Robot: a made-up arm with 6 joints. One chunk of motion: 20 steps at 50 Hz.
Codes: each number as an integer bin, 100 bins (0 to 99) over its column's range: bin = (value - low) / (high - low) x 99, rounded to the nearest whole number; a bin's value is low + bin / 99 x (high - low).
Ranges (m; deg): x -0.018..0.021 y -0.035..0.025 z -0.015..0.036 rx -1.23..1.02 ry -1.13..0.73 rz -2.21..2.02
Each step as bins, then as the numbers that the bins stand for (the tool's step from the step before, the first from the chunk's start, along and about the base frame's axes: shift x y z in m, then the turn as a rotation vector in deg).
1 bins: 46 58 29 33 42 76
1 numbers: 0.00012 0.00015 -0.00006 -0.480 -0.341 1.037
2 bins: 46 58 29 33 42 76
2 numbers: 0.00012 0.00015 -0.00006 -0.480 -0.341 1.037
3 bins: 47 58 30 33 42 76
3 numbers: 0.00052 0.00015 0.00045 -0.480 -0.341 1.037
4 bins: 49 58 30 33 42 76
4 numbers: 0.00130 0.00015 0.00045 -0.480 -0.341 1.037
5 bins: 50 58 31 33 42 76
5 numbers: 0.00170 0.00015 0.00097 -0.480 -0.341 1.037
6 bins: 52 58 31 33 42 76
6 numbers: 0.00248 0.00015 0.00097 -0.480 -0.341 1.037
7 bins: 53 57 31 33 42 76
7 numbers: 0.00288 -0.00045 0.00097 -0.480 -0.341 1.037
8 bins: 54 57 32 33 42 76
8 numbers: 0.00327 -0.00045 0.00148 -0.480 -0.341 1.037
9 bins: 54 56 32 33 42 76
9 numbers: 0.00327 -0.00106 0.00148 -0.480 -0.341 1.037
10 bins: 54 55 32 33 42 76
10 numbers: 0.00327 -0.00167 0.00148 -0.480 -0.341 1.037
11 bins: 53 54 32 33 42 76
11 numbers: 0.00288 -0.00227 0.00148 -0.480 -0.341 1.037
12 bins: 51 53 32 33 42 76
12 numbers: 0.00209 -0.00288 0.00148 -0.480 -0.341 1.037
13 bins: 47 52 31 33 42 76
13 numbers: 0.00052 -0.00348 0.00097 -0.480 -0.341 1.037
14 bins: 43 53 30 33 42 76
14 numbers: -0.00106 -0.00288 0.00045 -0.480 -0.341 1.037
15 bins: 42 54 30 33 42 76
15 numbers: -0.00145 -0.00227 0.00045 -0.480 -0.341 1.037
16 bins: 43 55 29 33 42 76
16 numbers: -0.00106 -0.00167 -0.00006 -0.480 -0.341 1.037
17 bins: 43 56 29 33 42 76
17 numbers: -0.00106 -0.00106 -0.00006 -0.480 -0.341 1.037
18 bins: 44 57 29 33 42 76
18 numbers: -0.00067 -0.00045 -0.00006 -0.480 -0.341 1.037
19 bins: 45 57 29 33 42 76
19 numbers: -0.00027 -0.00045 -0.00006 -0.480 -0.341 1.037
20 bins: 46 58 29 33 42 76
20 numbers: 0.00012 0.00015 -0.00006 -0.480 -0.341 1.037
